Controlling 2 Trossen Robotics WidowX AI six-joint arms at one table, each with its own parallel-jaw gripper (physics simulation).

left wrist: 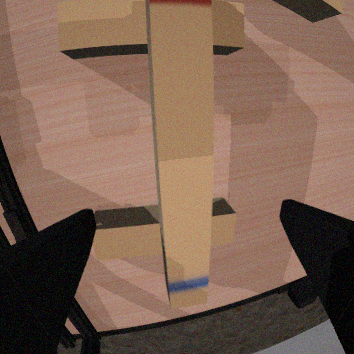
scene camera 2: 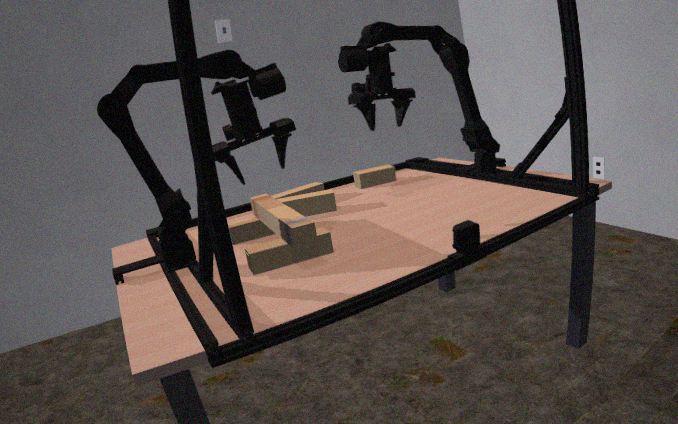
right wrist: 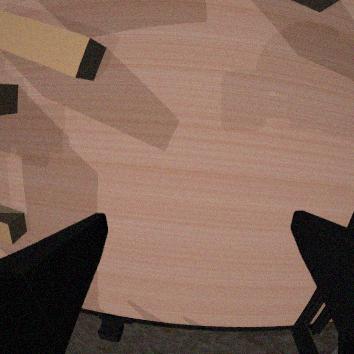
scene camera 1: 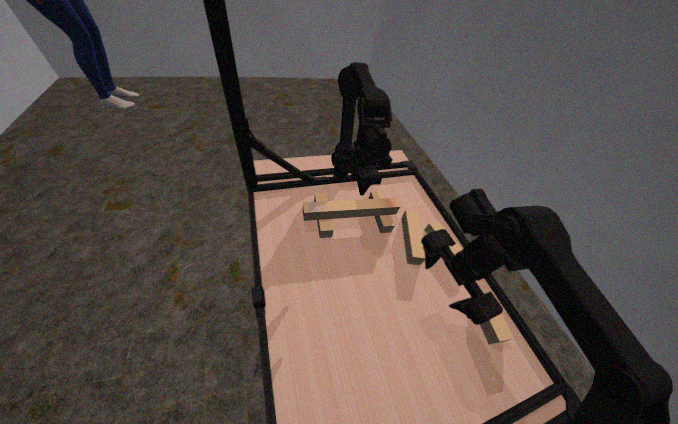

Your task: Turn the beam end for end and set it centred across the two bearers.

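Pixels of known places: left gripper, fingertip midpoint: [left wrist: 188,214] [scene camera 2: 263,176] [scene camera 1: 357,186]; right gripper, fingertip midpoint: [scene camera 2: 386,128] [right wrist: 201,222] [scene camera 1: 438,286]; left arm's base at its link origin: [scene camera 2: 180,264] [scene camera 1: 339,173]; right arm's base at its link origin: [scene camera 2: 486,171].
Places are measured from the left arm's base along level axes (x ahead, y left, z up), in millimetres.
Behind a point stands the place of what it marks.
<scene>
The wooden beam [scene camera 1: 350,206] @(y -44, x 240, z 69 mm) [scene camera 2: 272,210] @(y -40, x 220, z 69 mm) [left wrist: 185,115] @(y 10, x 239, z 69 mm) lies flat across two bearers, overhanging both, roughly centred. One bearer [scene camera 1: 326,227] @(y -135, x 280, z 25 mm) [scene camera 2: 272,259] @(y -144, x 164, z 2 mm) [left wrist: 127,241] @(y -121, x 165, z 25 mm) is under its blue-banded end, the left end in scene camera 1. The other bearer [scene camera 1: 384,221] @(y 77, x 295, z 25 mm) [scene camera 2: 250,231] @(y 77, x 195, z 3 mm) [left wrist: 100,35] @(y 88, x 184, z 25 mm) is under the far part. A red band shows at the beam's other end in the left wrist view. My left gripper [scene camera 1: 364,192] @(y -25, x 219, z 142 mm) [scene camera 2: 263,175] @(y -25, x 219, z 142 mm) [left wrist: 188,214] @(y -25, x 219, z 142 mm) is open and empty above the beam, clear of it. My right gripper [scene camera 1: 439,286] @(y 36, x 590, z 179 mm) [scene camera 2: 386,128] @(y 36, x 590, z 179 mm) [right wrist: 201,222] @(y 36, x 590, z 179 mm) is open and empty, high above the table.
A long wooden block [scene camera 1: 414,240] @(y 146, x 394, z 31 mm) [scene camera 2: 315,202] @(y 128, x 399, z 14 mm) [right wrist: 42,42] @(y 152, x 403, z 31 mm) lies beside the beam assembly, with another block [scene camera 2: 300,191] @(y 258, x 418, z 22 mm) behind it in scene camera 2. A short block [scene camera 1: 499,331] @(y 251, x 718, z 28 mm) [scene camera 2: 375,176] @(y 244, x 669, z 10 mm) lies near the table's edge. A black frame with uprights surrounds the table.
</scene>
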